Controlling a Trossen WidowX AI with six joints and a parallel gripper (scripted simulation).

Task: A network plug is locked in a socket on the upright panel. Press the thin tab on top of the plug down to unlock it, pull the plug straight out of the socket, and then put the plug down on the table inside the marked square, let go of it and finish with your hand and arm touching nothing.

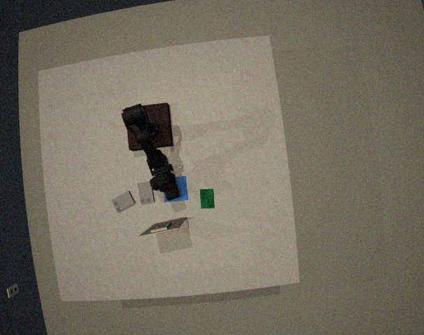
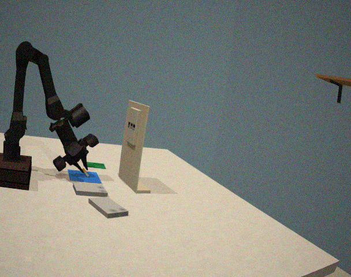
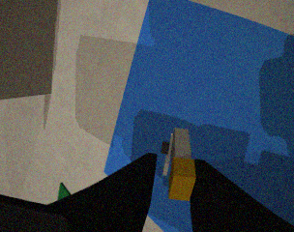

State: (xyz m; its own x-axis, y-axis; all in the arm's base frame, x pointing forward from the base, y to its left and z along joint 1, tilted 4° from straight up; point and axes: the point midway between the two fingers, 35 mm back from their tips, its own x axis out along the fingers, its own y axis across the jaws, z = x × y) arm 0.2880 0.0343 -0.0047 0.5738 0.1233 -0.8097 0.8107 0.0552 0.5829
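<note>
My gripper tip is right at the plug. Also, from my gripper tip: beige panel: 15 cm ahead, 7 cm to the right, 11 cm above; then green patch: 8 cm ahead, 14 cm to the left, 2 cm below; then blue square: 1 cm behind, 2 cm below.
</note>
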